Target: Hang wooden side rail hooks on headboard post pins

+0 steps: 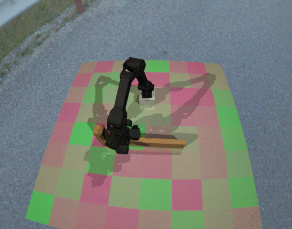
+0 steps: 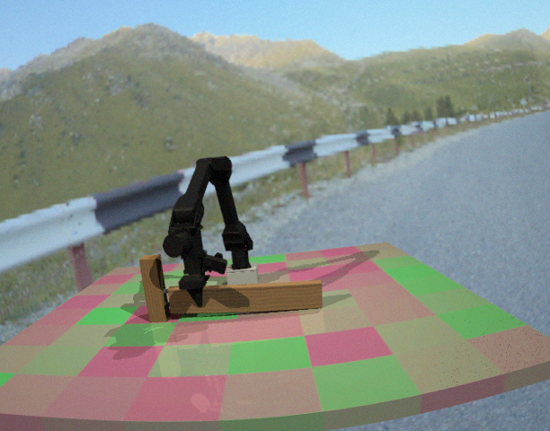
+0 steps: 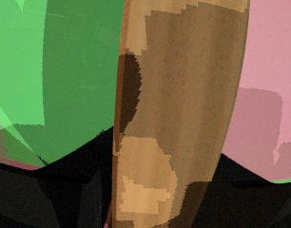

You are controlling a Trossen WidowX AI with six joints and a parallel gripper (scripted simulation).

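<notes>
Right now my gripper tip is 20 mm past the headboard post, 120 mm to the left of it and 40 mm below it.
</notes>
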